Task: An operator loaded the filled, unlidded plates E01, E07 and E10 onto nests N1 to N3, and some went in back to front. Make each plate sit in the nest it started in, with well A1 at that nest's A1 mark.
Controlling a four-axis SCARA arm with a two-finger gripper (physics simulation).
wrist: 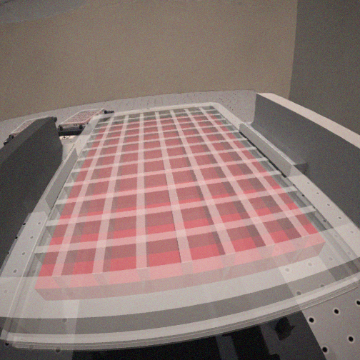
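A clear plate with red-filled wells (170,187) fills the middle of the wrist view. My gripper (158,120) is shut on it, with one finger along each long side. The plate looks level, and the deck shows through its clear rim. No label or A1 mark can be read on it, so I cannot tell which plate it is or which way round it is. Two more red-filled plates show small at the back left, one (82,119) beside the left finger and another (29,129) partly hidden behind that finger. Their labels and A1 corners are too small to read.
A dark block (200,346) lies below the near edge of the held plate, partly cut off by the frame. The pale deck (345,322) with rows of holes shows at the lower right. A tan wall (150,50) and a grey wall (330,55) stand behind.
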